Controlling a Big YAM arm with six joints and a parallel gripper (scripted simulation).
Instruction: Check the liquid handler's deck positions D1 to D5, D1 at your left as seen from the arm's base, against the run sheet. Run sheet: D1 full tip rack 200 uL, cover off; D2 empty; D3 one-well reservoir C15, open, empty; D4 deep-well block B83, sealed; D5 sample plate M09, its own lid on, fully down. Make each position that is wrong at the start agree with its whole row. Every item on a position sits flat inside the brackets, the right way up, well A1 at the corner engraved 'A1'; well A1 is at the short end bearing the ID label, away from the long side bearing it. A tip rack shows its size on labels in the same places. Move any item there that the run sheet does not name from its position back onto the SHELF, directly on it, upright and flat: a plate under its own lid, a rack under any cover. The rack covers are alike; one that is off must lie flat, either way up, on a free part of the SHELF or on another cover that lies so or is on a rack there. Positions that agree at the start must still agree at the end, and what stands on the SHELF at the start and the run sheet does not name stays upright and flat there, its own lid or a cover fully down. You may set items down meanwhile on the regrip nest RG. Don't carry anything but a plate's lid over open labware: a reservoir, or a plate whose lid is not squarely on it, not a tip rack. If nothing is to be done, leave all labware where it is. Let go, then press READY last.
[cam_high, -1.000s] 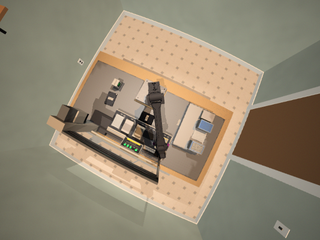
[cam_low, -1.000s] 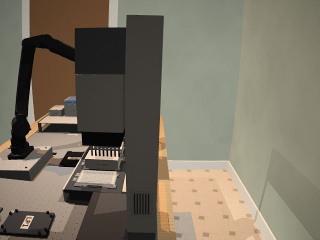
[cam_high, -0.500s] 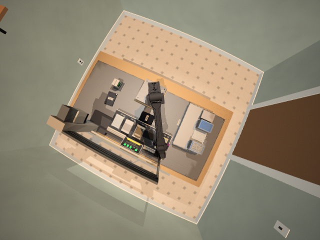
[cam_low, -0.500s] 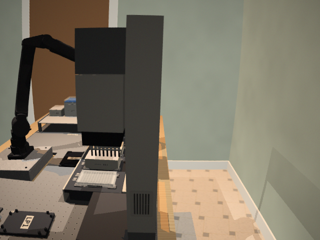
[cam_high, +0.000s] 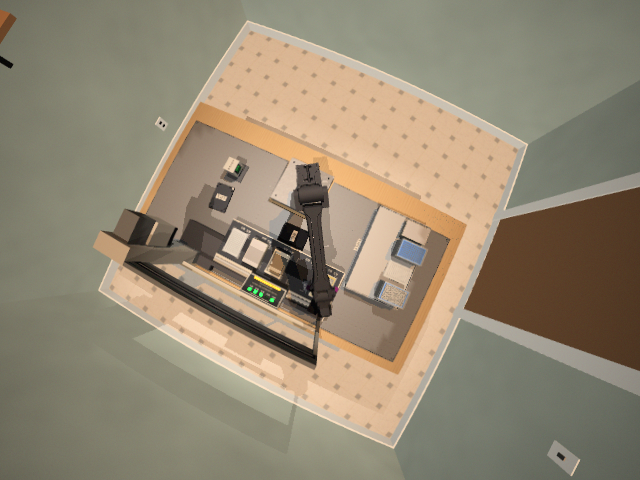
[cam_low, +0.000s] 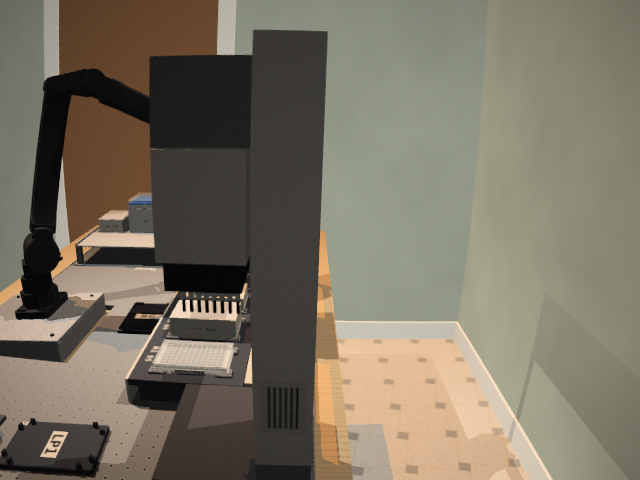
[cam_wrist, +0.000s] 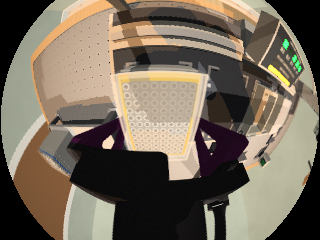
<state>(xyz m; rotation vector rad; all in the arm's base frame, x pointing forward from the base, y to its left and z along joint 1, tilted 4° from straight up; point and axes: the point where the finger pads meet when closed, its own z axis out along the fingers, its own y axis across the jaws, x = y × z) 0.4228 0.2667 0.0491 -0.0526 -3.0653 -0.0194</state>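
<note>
Right now the yellow-framed tip rack is 10 mm behind my hand, 10 mm to the right of it and 20 mm below it. The rest, counted from my hand: shelf: 260 mm behind, 250 mm to the left, 50 mm below; then cream reservoir: 10 mm behind, 250 mm to the right, 50 mm below; then regrip nest: 170 mm behind, 240 mm to the right, 100 mm below.
</note>
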